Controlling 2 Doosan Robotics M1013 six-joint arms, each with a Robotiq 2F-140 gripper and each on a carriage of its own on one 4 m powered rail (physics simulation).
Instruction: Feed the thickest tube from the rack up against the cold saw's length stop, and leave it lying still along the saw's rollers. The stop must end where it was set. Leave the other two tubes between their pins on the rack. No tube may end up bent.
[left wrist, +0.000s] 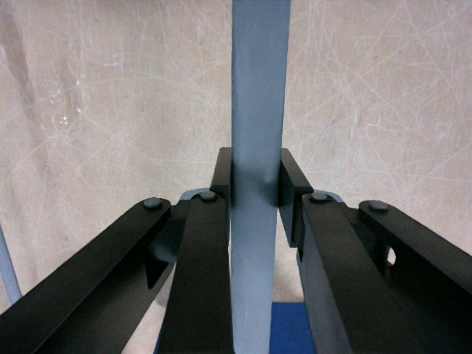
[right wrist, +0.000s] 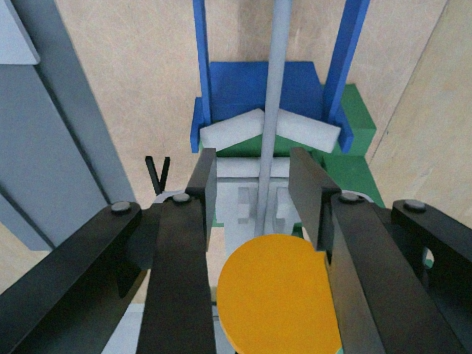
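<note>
My left gripper (left wrist: 253, 168) is shut on a grey tube (left wrist: 259, 90), which runs straight from top to bottom of the left wrist view. In the right wrist view a grey tube (right wrist: 272, 85) passes between two tilted pale rollers (right wrist: 231, 131) (right wrist: 309, 132), over a flat roller (right wrist: 234, 167) and between two small grey blocks (right wrist: 243, 202) (right wrist: 286, 206) of the saw. Its far end is hidden at an orange disc (right wrist: 277, 295). My right gripper (right wrist: 253, 169) is open, its fingers high on either side of this tube. The length stop cannot be made out.
A blue part (left wrist: 292, 325) lies below the tube in the left wrist view, and a thin grey bar (left wrist: 7, 265) is at the left edge. Two blue rails (right wrist: 201, 60) (right wrist: 345, 57) flank the tube. A green base (right wrist: 357, 122) and a grey-blue structure (right wrist: 45, 145) stand at the sides.
</note>
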